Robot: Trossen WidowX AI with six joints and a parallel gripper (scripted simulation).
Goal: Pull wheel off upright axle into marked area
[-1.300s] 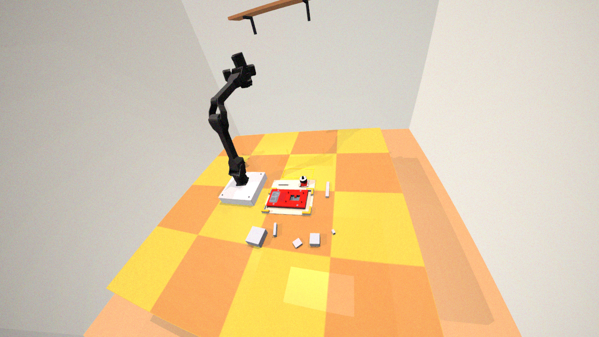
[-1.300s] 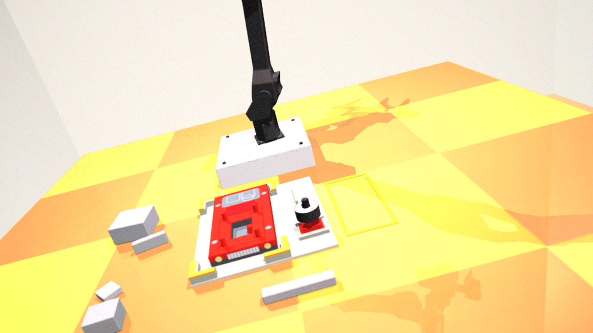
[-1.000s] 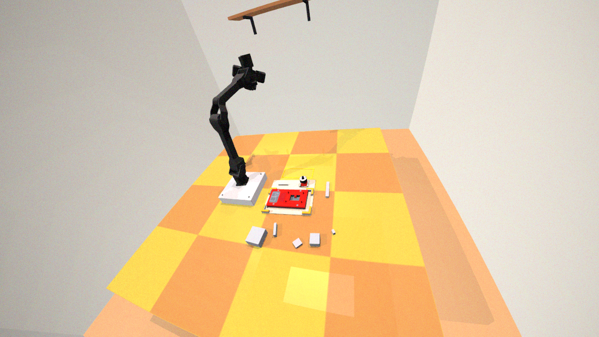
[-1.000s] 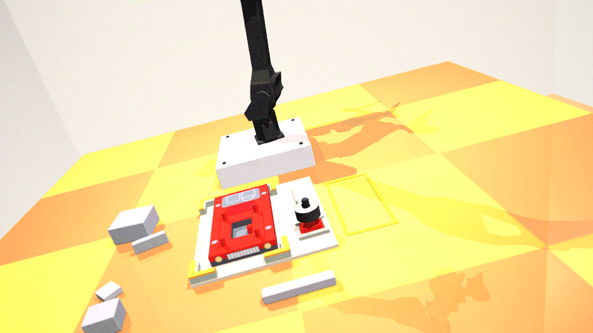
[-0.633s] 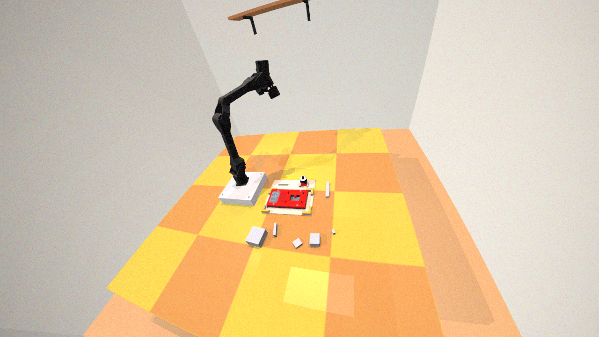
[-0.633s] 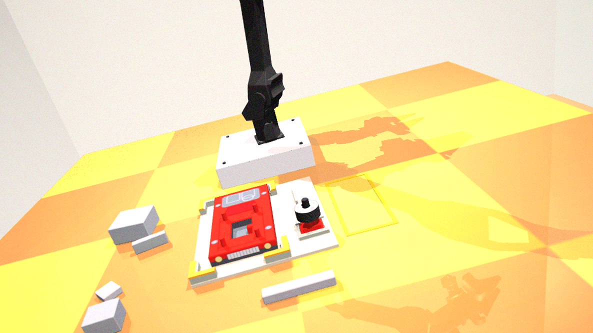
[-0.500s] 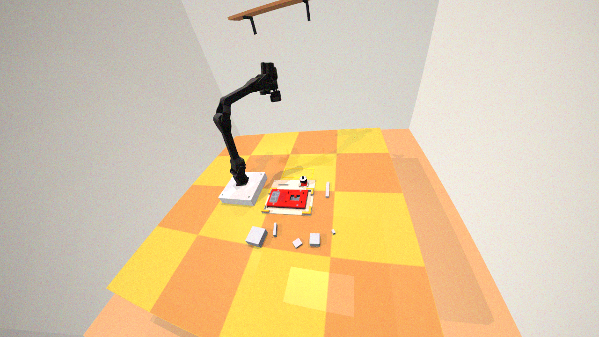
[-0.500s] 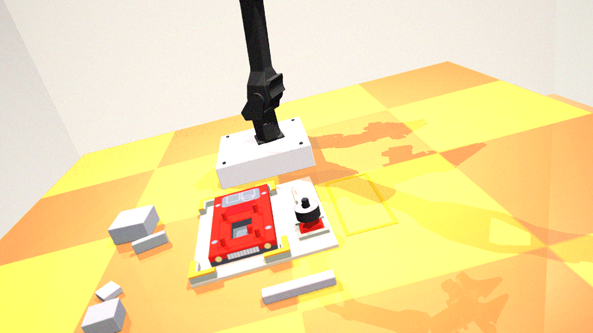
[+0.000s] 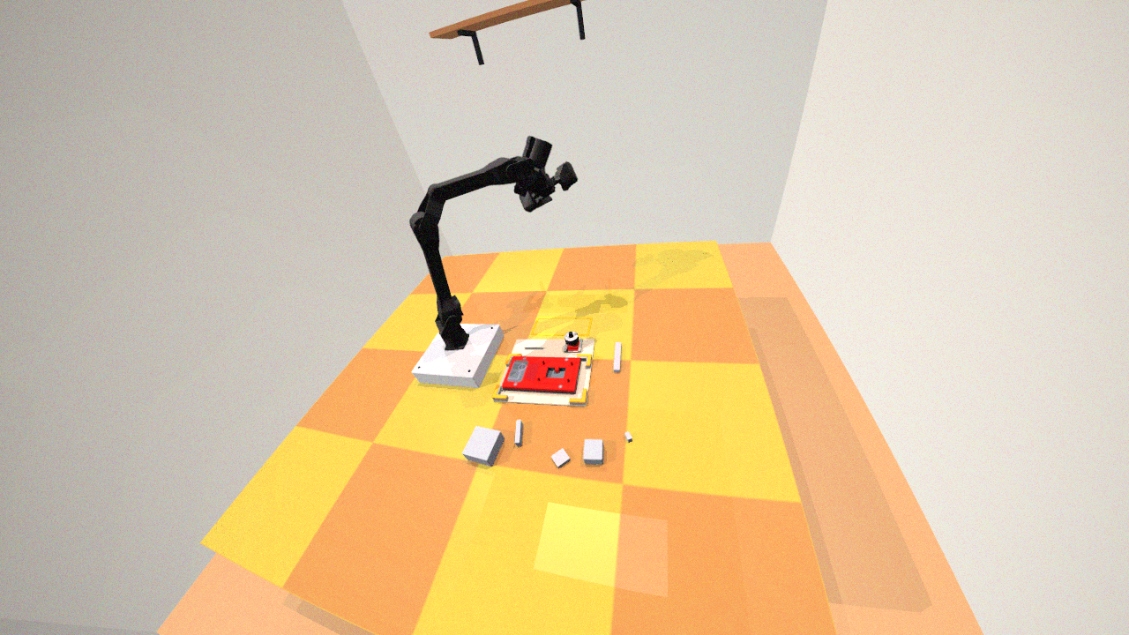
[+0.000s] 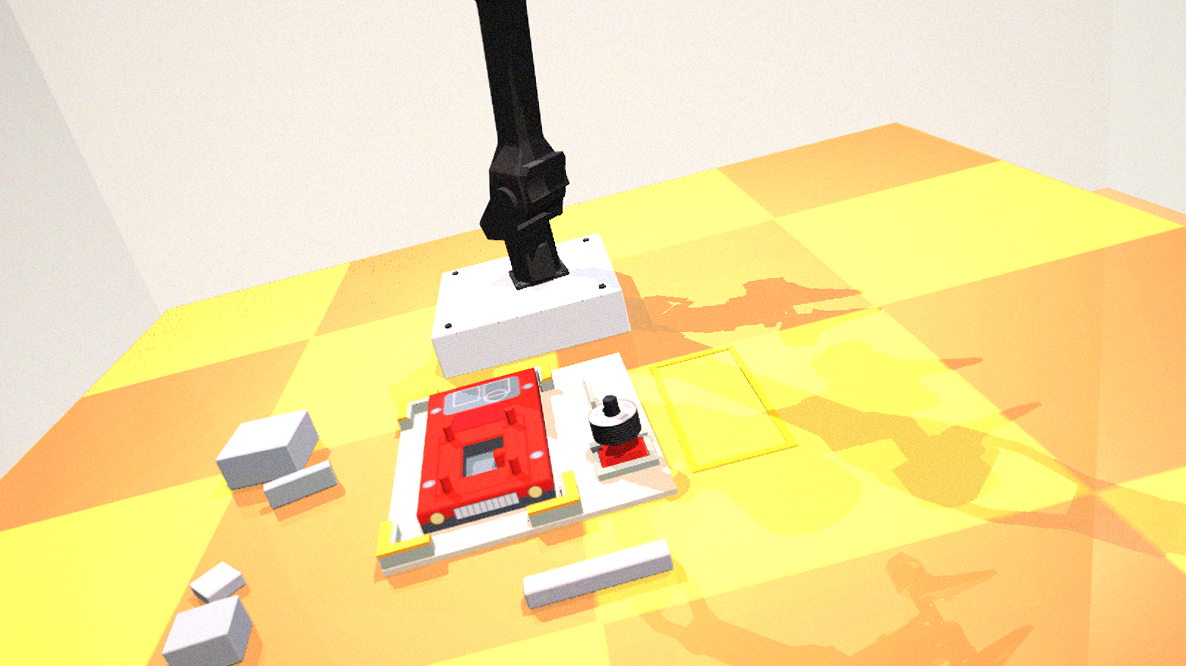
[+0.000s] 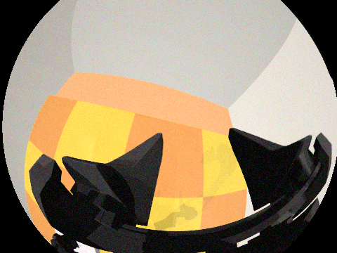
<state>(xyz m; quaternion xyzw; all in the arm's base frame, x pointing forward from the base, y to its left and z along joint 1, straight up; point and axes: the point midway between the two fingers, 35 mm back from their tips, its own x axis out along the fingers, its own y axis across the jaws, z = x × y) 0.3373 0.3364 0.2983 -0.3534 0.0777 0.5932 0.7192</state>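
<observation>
My gripper tip is now 42 cm to the left of the long grey bar, 32 cm above it and 14 cm short of it.
</observation>
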